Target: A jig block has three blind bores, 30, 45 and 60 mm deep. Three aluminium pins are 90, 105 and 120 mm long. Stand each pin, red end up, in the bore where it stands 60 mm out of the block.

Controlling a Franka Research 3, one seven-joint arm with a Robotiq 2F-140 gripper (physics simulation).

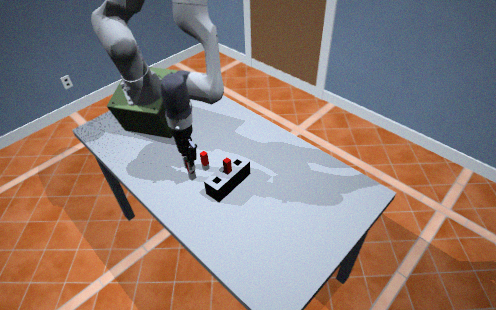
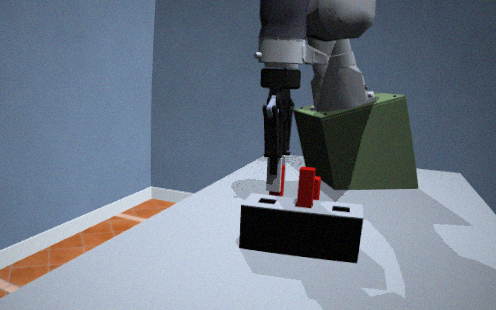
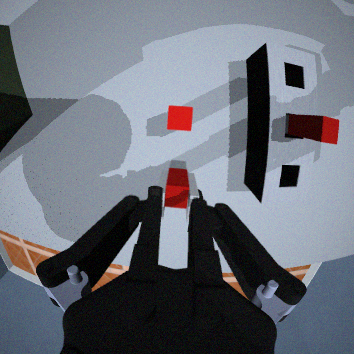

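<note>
The black jig block (image 1: 230, 185) (image 2: 300, 234) (image 3: 257, 125) has a light top. A red-topped pin (image 1: 227, 166) (image 2: 306, 186) (image 3: 306, 127) stands in its middle bore. The outer bores, one (image 1: 217, 180) (image 2: 268, 200) (image 3: 290, 176) on the gripper's side and one (image 1: 237, 162) (image 2: 341, 209) (image 3: 294, 75) at the far end, are empty. A second pin (image 1: 204, 159) (image 2: 318, 188) (image 3: 180, 118) stands on the table, red end up. My gripper (image 1: 189, 167) (image 2: 278, 175) (image 3: 176, 181) is shut on a third pin (image 1: 192, 176) (image 2: 276, 193) (image 3: 176, 197), upright, red end up, its grey foot at the table top beside the block.
The grey table (image 1: 280, 240) (image 2: 175, 265) carries everything. The green robot pedestal (image 1: 142, 118) (image 2: 382, 145) (image 3: 11, 75) stands at its back end. The second pin stands close beside the gripper, and the jig block lies a short way off with its pin projecting upward.
</note>
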